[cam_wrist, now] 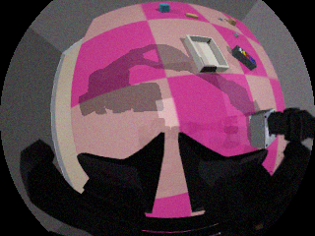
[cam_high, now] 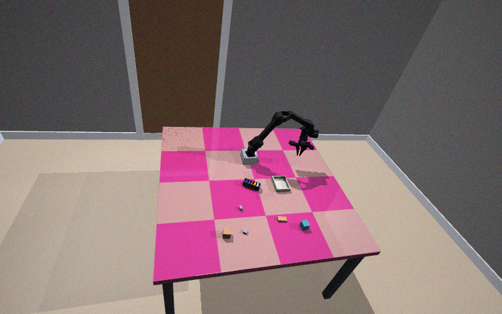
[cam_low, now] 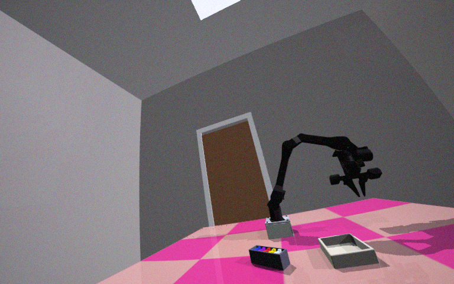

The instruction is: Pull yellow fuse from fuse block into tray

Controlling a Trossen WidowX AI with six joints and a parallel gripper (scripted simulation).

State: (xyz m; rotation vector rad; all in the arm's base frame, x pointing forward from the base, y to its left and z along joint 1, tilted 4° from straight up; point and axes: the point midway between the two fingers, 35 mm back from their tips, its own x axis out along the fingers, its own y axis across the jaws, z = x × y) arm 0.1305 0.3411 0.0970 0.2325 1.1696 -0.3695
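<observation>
Right now the yellow fuse is 41 cm to the right of my gripper tip, 13 cm ahead of it and 8 cm below it. Round my gripper tip: grey tray 22 cm to the right, 16 cm ahead, 11 cm below; teal cube 52 cm ahead, 24 cm to the right, 9 cm below; flat tan piece 43 cm ahead, 35 cm to the right, 10 cm below.
</observation>
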